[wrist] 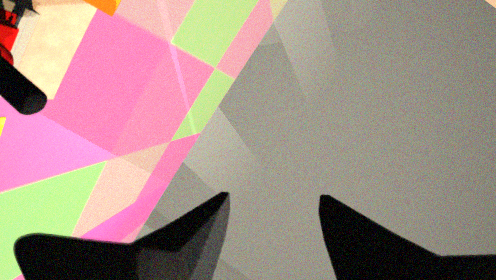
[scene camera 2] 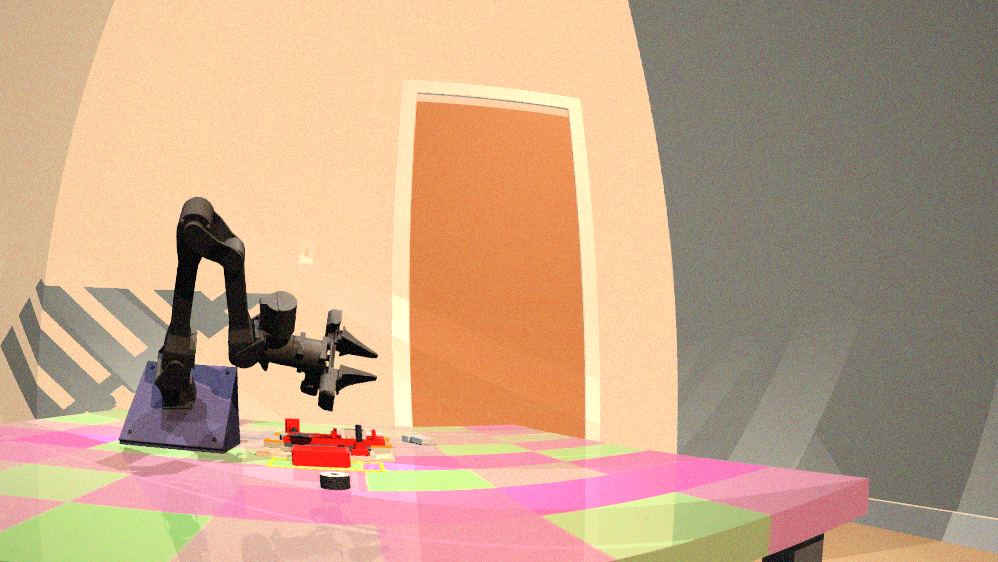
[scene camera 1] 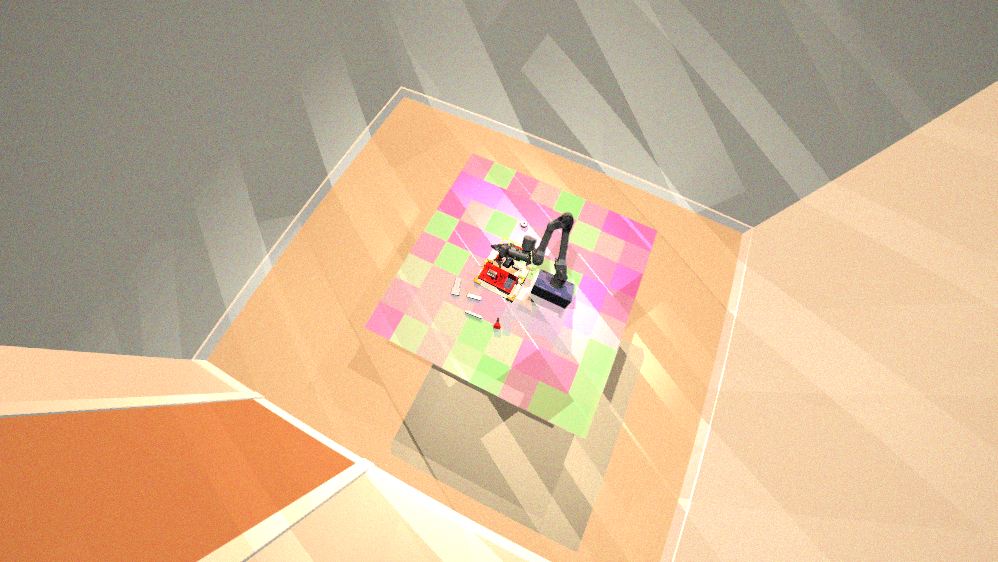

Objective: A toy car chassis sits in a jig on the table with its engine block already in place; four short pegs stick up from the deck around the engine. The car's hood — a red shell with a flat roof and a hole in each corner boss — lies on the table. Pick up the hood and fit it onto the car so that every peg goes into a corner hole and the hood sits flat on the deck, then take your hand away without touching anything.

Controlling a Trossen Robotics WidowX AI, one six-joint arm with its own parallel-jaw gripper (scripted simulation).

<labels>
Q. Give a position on a red hood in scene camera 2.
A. At 324, 456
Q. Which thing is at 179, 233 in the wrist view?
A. My gripper.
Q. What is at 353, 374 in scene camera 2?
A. My gripper.
</labels>
